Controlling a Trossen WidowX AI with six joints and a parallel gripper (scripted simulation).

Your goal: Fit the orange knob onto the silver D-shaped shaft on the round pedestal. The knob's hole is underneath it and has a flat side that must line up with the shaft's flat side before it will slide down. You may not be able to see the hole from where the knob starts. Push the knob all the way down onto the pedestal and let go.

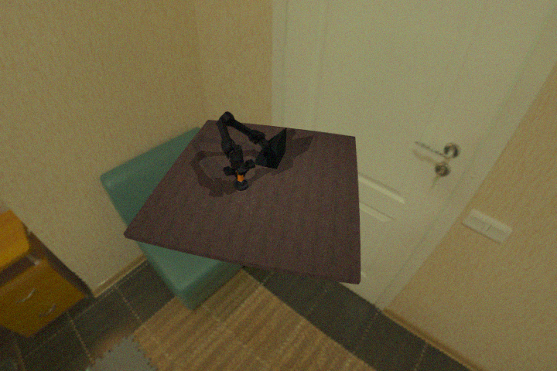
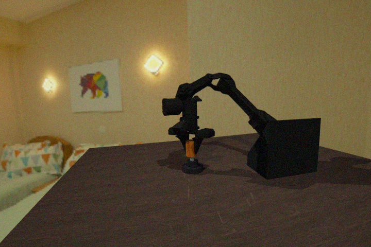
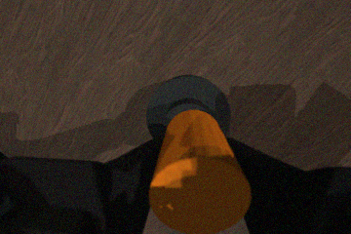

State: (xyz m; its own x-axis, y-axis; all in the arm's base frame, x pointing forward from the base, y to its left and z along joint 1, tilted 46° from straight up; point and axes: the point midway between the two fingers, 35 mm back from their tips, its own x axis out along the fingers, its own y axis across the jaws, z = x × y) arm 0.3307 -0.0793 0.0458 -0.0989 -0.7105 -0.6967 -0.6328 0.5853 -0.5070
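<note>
Right now the round pedestal is 4 cm below my gripper tip. Round my gripper tip: orange knob: 3 cm above.
</note>
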